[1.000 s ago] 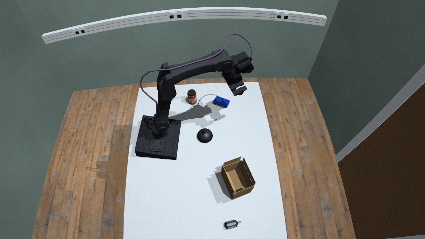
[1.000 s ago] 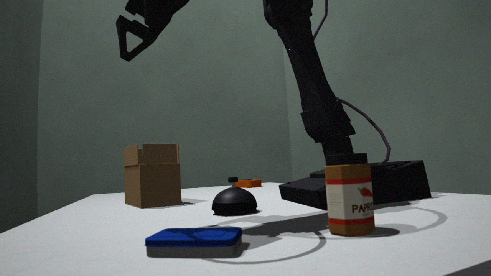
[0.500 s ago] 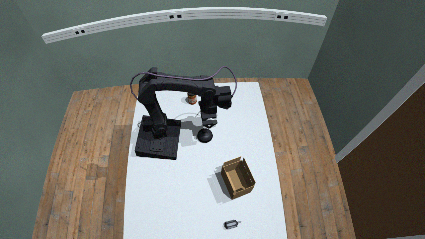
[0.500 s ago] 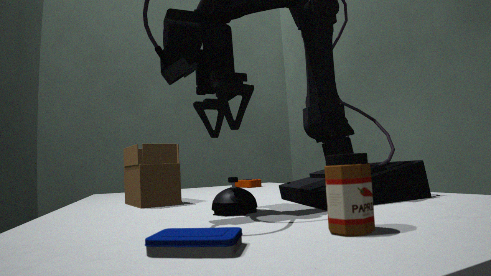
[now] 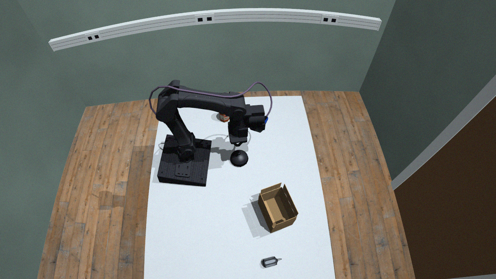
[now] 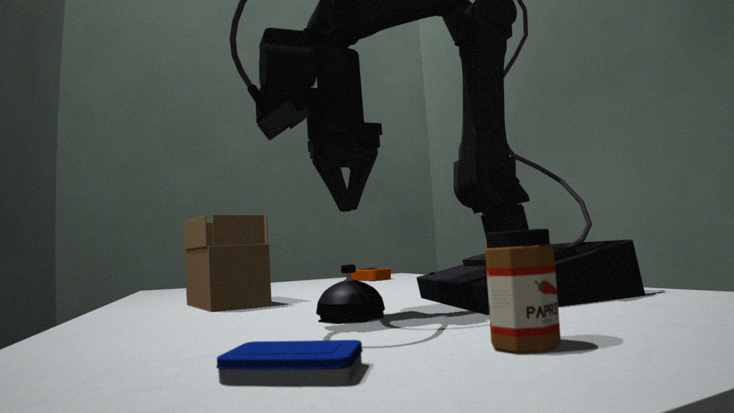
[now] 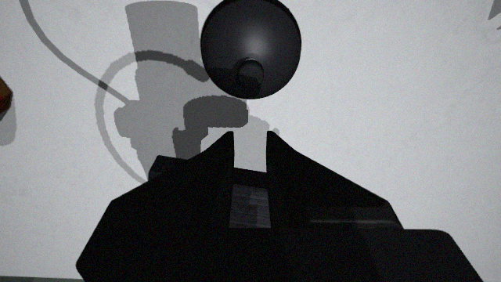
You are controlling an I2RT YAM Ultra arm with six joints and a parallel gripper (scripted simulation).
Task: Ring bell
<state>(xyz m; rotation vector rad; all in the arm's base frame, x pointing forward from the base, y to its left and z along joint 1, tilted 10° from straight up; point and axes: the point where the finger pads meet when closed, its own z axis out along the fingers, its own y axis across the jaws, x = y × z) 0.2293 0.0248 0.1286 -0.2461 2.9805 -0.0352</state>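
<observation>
The button lies 9 cm below my hand. Also, from my hand: blue tin: 23 cm to the left, 13 cm below, 10 cm ahead; then orange object: 69 cm to the right, 21 cm behind, 13 cm below.
</observation>
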